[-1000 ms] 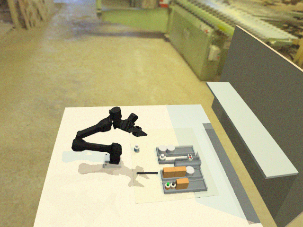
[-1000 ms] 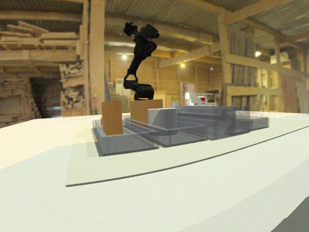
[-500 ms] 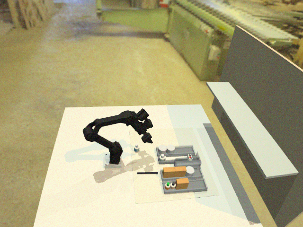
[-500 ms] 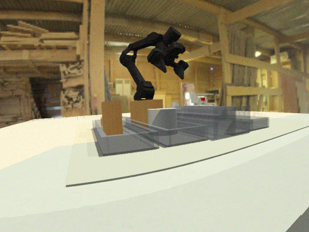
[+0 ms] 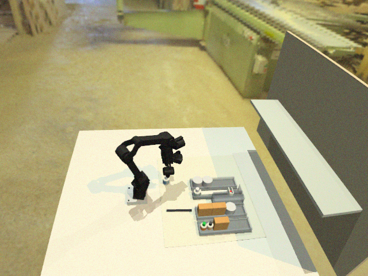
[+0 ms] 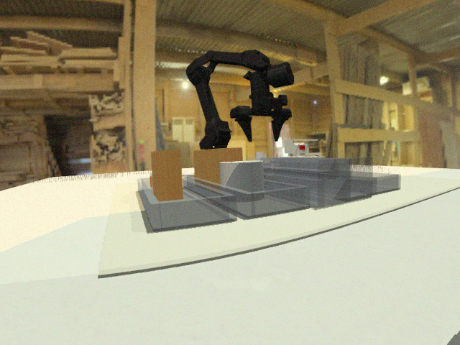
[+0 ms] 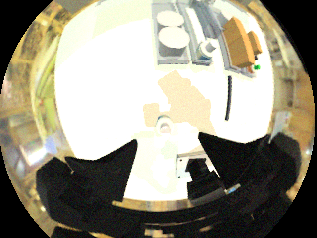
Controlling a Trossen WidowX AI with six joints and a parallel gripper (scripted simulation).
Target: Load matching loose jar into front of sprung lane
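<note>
My gripper tip is 80 mm short of the black bar, 200 mm to the left of it and 90 mm above it. Also, from my gripper tip: red mark 370 mm ahead, 100 mm to the right, 30 mm below; green-lidded jar 210 mm ahead, 300 mm to the right, 60 mm below; sprung lane 330 mm ahead, 90 mm to the right, 80 mm below.
</note>
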